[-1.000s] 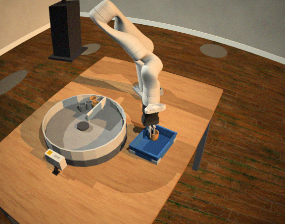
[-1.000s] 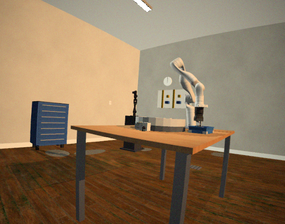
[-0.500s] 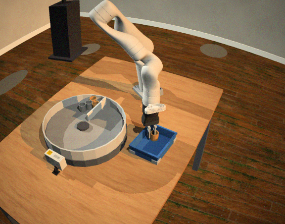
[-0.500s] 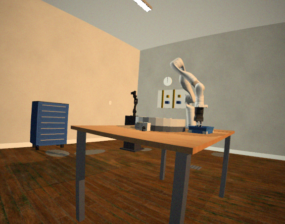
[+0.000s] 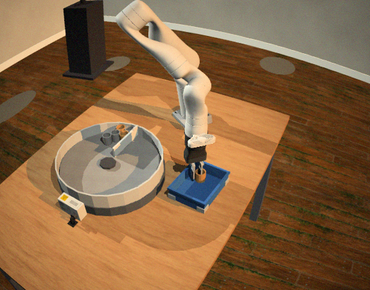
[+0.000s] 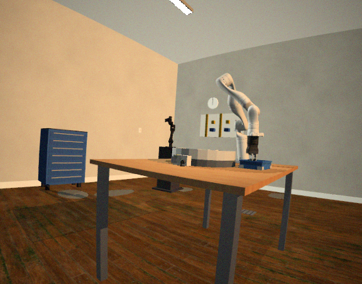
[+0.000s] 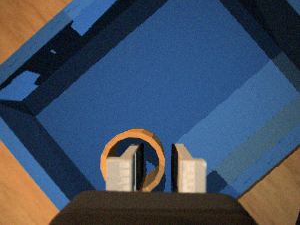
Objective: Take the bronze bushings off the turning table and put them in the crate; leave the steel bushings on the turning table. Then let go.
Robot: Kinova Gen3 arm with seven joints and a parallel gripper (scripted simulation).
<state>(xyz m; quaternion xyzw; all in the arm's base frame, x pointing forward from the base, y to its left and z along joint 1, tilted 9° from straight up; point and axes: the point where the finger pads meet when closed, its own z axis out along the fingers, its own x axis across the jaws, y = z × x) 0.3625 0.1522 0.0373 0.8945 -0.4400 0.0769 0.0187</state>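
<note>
Right now the blue crate is 4 cm ahead of my hand, 2 cm to the left of it and 2 cm below it. From my hand the other things lie so: turning table: 9 cm ahead, 32 cm to the right, 1 cm above.
</note>
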